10 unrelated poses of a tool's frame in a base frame.
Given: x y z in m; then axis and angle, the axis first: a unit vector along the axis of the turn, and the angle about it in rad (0 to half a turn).
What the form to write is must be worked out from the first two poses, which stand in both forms.
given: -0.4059, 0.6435, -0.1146, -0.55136, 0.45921, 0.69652, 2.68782
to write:
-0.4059, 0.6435, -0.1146
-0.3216, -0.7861, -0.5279
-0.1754, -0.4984, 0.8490
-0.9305, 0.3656, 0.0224

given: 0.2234, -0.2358, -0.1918, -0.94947, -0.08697, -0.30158, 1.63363
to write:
0.2234, -0.2358, -0.1918
0.8953, 0.3887, 0.2175
-0.2132, -0.0548, 0.9755
0.3911, -0.9197, 0.0339

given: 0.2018, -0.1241, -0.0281, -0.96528, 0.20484, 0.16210, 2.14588
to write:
0.2018, -0.1241, -0.0281
0.8947, -0.4413, -0.0697
-0.1692, -0.4791, 0.8613
-0.4135, -0.7587, -0.5033

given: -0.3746, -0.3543, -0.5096, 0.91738, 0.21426, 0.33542, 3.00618
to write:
-0.3746, -0.3543, -0.5096
0.6846, 0.3460, 0.6415
0.4366, -0.8995, 0.0192
0.5837, 0.2669, -0.7669

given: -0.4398, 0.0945, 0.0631, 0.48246, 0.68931, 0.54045, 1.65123
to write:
-0.4398, 0.0945, 0.0631
0.1711, -0.1794, 0.9688
0.8980, 0.4330, -0.0784
-0.4054, 0.8834, 0.2352

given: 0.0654, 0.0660, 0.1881, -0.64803, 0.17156, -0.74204, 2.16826
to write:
0.0654, 0.0660, 0.1881
0.0936, 0.4398, 0.8932
-0.7872, -0.5166, 0.3368
0.6095, -0.7347, 0.2978

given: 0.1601, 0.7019, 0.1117, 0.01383, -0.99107, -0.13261, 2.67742
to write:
0.1601, 0.7019, 0.1117
-0.8938, 0.0334, -0.4472
-0.0853, 0.9663, 0.2428
0.4402, 0.2551, -0.8609

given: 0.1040, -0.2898, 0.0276, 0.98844, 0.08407, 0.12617, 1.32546
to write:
0.1040, -0.2898, 0.0276
0.9826, -0.0595, 0.1760
0.1853, 0.2482, -0.9508
0.0129, 0.9669, 0.2549

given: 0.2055, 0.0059, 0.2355, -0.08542, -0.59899, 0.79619, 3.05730
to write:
0.2055, 0.0059, 0.2355
-0.9819, 0.0351, -0.1862
0.1692, -0.2801, -0.9449
-0.0853, -0.9593, 0.2691

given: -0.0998, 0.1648, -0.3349, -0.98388, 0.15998, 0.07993, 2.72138
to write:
-0.0998, 0.1648, -0.3349
0.9388, -0.3337, -0.0852
-0.2685, -0.8640, 0.4258
-0.2157, -0.3769, -0.9008

